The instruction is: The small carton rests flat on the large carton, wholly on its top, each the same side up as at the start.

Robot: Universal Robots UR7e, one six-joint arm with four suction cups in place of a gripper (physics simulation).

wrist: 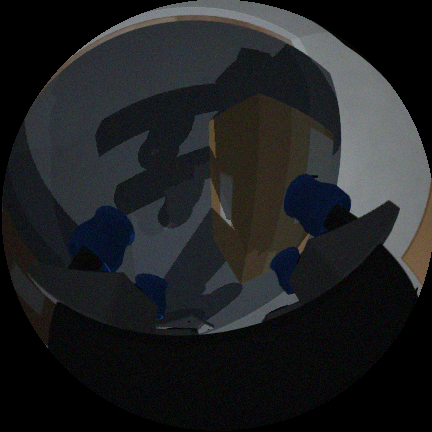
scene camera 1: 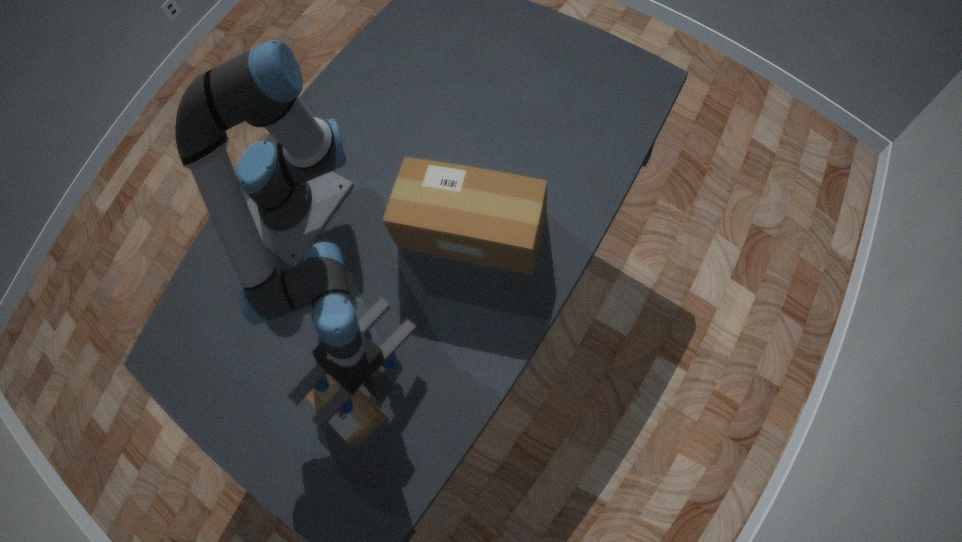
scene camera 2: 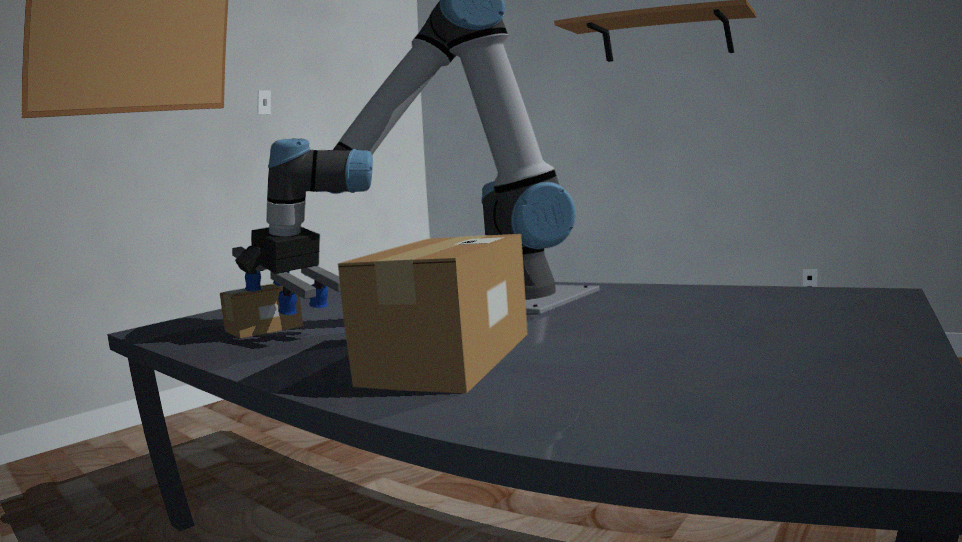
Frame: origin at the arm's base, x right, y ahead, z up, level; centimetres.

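Seen in the pictures: end effector, tool point: [wrist: 214,251] [scene camera 2: 284,296]; arm's base, origin of the base link: [scene camera 1: 285,203].
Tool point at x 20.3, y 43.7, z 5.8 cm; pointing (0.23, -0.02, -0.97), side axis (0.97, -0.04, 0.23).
Offsets run from my tool point to a thing's top centre. Level surfaces: height alone.
The small carton {dx +7.3, dy +1.8, dz +1.2 cm} [scene camera 1: 360,418] [scene camera 2: 243,314] [wrist: 257,160] lies flat on the table {dz -6.7 cm} [scene camera 1: 498,87] [scene camera 2: 644,361] near its front left corner. My suction gripper [scene camera 1: 353,373] [scene camera 2: 285,291] [wrist: 213,247] is down on it, and the right pair of blue cups touches its top in the wrist view. The other pair hangs over bare table beside it. The carton still rests on the table. The large carton {dx -40.5, dy -0.6, dz +8.8 cm} [scene camera 1: 466,203] [scene camera 2: 435,314] stands upright in the middle of the table with its barcode label on top, well apart from the small one.
The arm's base plate [scene camera 1: 321,201] [scene camera 2: 563,294] is bolted to the table behind the large carton. The table edge runs close past the small carton. A wall shelf [scene camera 2: 650,16] hangs high at the back.
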